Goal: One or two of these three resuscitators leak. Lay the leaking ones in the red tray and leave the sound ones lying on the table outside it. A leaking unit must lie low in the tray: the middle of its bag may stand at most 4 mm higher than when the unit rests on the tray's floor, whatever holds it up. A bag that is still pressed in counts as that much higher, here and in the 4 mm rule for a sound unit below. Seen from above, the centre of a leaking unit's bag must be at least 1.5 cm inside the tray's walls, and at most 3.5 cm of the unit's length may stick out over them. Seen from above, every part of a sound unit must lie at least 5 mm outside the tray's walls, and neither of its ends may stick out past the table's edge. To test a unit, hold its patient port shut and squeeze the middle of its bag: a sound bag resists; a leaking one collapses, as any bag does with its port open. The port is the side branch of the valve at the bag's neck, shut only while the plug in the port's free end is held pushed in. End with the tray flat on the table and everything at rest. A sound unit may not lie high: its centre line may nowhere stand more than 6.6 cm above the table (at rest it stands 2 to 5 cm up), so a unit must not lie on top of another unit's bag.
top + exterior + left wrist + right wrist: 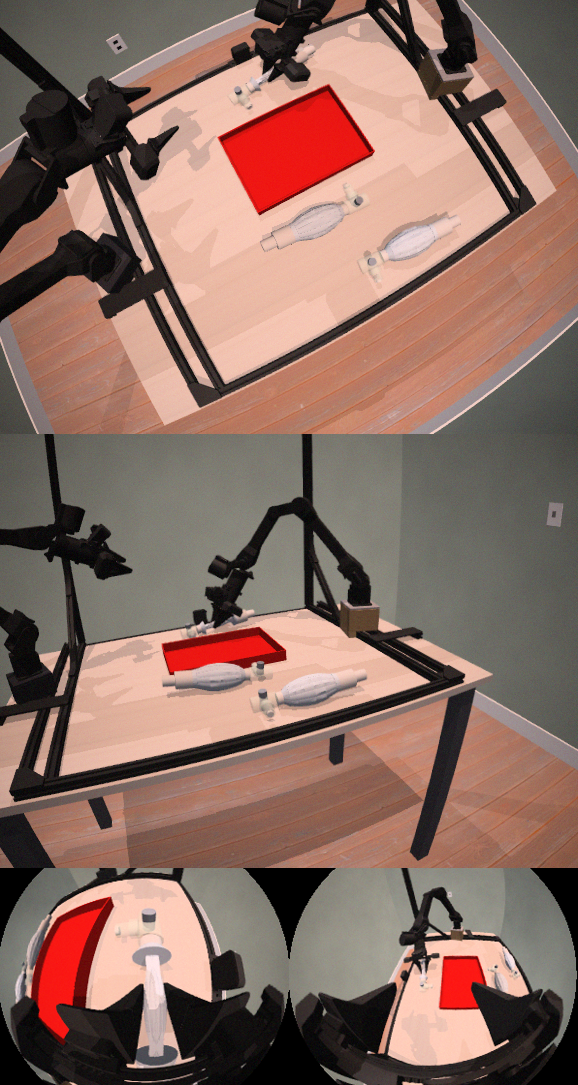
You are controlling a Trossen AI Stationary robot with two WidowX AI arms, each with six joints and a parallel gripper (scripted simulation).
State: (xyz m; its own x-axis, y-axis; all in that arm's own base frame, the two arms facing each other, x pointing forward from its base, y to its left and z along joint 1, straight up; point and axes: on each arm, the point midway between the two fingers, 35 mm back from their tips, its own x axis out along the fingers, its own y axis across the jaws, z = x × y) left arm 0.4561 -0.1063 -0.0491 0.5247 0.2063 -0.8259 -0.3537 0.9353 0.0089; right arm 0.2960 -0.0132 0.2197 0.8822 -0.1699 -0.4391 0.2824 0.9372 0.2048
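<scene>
My left gripper is now 210 mm short of the red tray, 50 mm to the left of it and 40 mm above it.
</scene>
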